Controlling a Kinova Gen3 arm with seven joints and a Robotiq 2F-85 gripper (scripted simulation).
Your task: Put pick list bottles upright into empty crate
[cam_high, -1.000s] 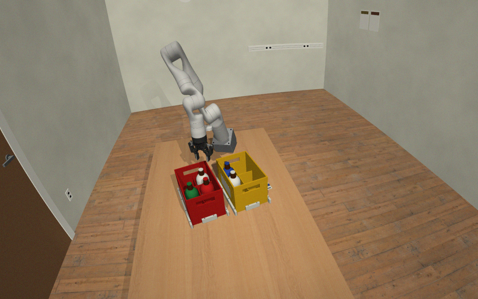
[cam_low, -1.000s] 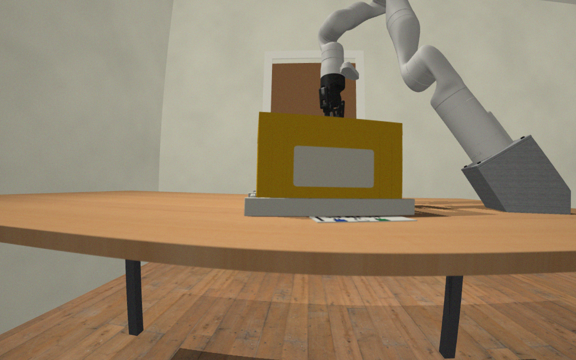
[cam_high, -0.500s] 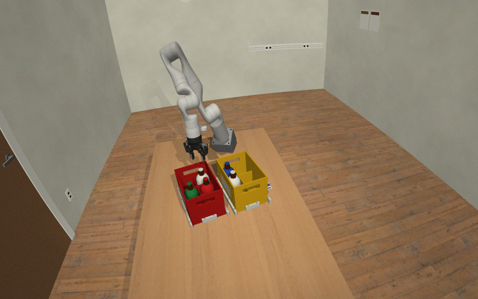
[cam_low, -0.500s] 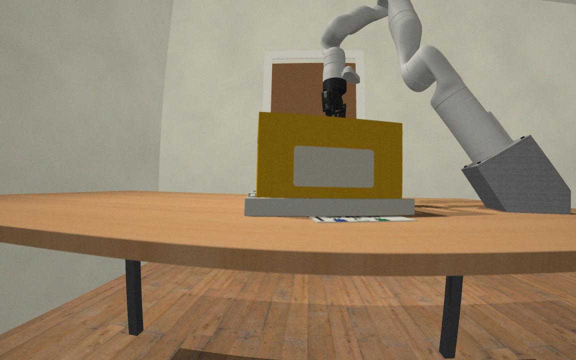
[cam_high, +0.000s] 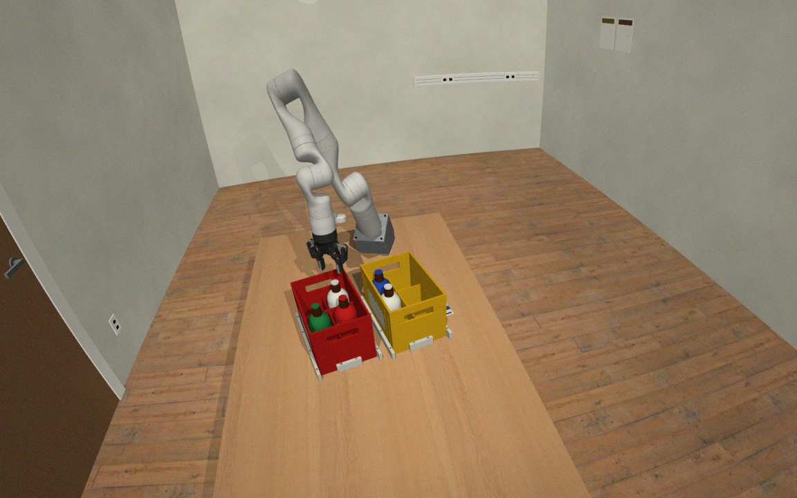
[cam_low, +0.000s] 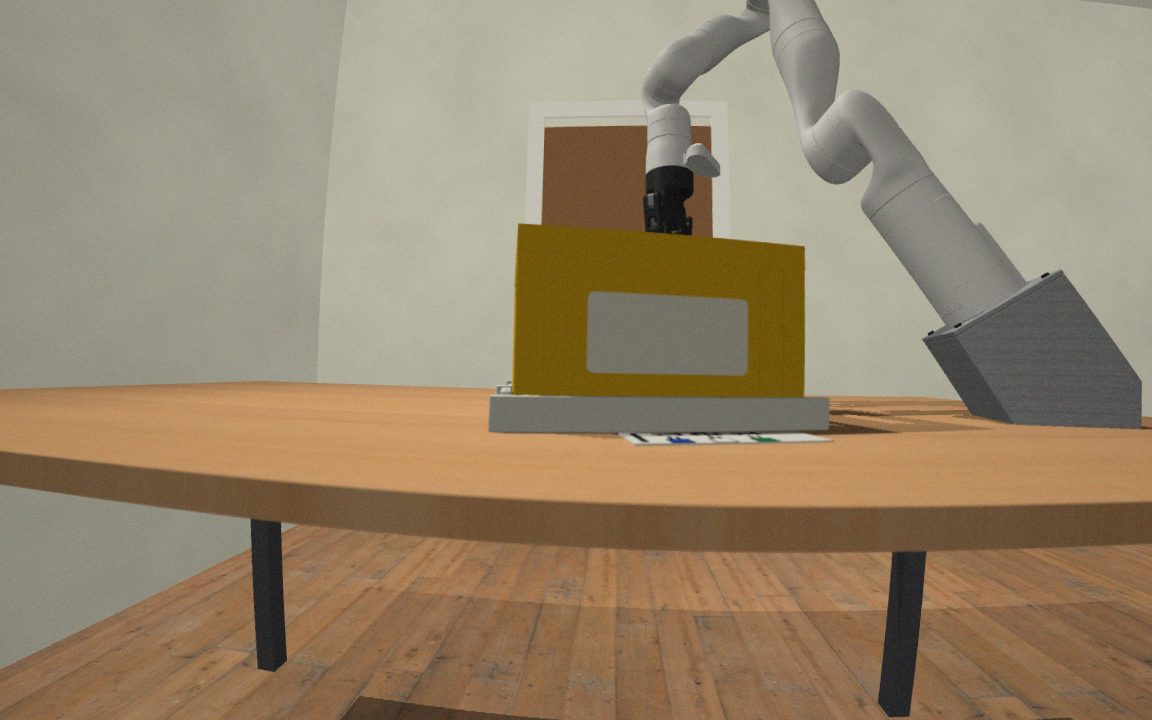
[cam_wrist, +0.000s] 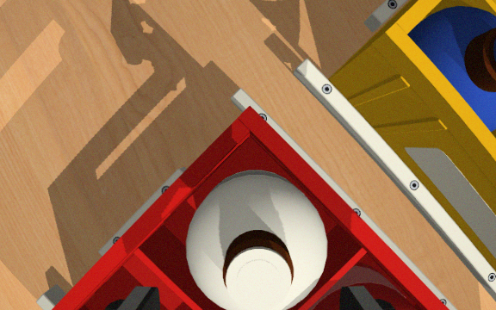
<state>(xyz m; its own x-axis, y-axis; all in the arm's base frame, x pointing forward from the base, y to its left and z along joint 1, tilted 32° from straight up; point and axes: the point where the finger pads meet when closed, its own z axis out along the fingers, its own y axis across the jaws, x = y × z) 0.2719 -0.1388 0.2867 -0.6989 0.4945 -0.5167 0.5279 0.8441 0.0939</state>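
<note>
Right now my hand is 90 mm short of the red bottle, 20 mm to the right of it and 130 mm above it. The rest, counted from my hand: red crate: 90 mm ahead, 30 mm to the right, 140 mm below; green bottle: 100 mm ahead, 70 mm to the right, 130 mm below; blue bottle: 150 mm to the left, 130 mm below.
</note>
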